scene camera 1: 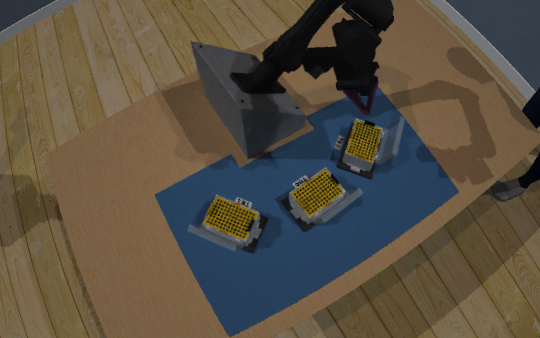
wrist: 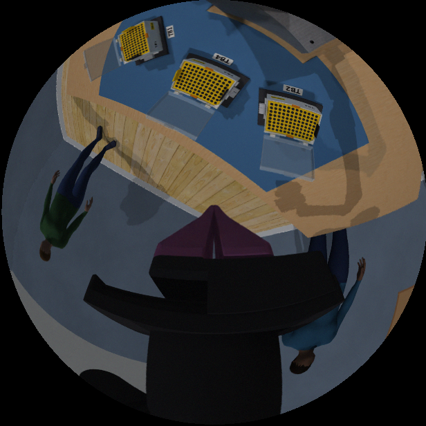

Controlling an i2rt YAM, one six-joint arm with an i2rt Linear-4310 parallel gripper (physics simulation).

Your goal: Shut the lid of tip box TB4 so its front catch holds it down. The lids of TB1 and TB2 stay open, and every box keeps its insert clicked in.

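Places are measured from the arm's base along level axes (x back, y right, z up), in centimetres.
Where they show: gripper, between the fingertips: (scene camera 1: 366,114); arm's base, origin of its link: (scene camera 1: 258,84).
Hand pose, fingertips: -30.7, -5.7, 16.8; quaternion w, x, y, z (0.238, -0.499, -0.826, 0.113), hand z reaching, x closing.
Things, the pixels of their top centre, and the offset from my fingertips, as dx, dy, dz. Level surfaces: height alone.
- Tip box TB4, centre of its top: (scene camera 1: 318,190) -0.3, +11.1, -24.0
- TB2, centre of its top: (scene camera 1: 365,137) +2.9, -9.3, -24.0
- TB1, centre of its top: (scene camera 1: 229,216) +8.1, +32.4, -24.0
- blue mat, height of its surface: dz -31.5
- wooden table, height of its surface: dz -31.8
Tip box TB4 (scene camera 1: 317,195) (wrist: 204,82) is the middle box, with its yellow insert seated level. Its clear lid (scene camera 1: 341,206) (wrist: 182,116) stands open, swung out from the hinge side. TB2 (scene camera 1: 364,142) (wrist: 292,119) is at the right in both views, its lid (scene camera 1: 396,140) (wrist: 287,157) open. TB1 (scene camera 1: 231,219) (wrist: 135,43) is at the left, its lid (scene camera 1: 212,238) (wrist: 101,58) open. Both have yellow inserts in place. My gripper (scene camera 1: 367,111) (wrist: 213,211) is shut and empty, its magenta fingertips together. It hangs above the table beyond TB2 and touches no box.
The boxes sit in dark bases on a blue mat (scene camera 1: 280,270) (wrist: 235,150) on the wooden table (scene camera 1: 115,260). A grey pedestal (scene camera 1: 225,100) carries the arm, behind the mat. Two people, one in green (wrist: 57,220) and one in teal (wrist: 312,325), are beyond the table.
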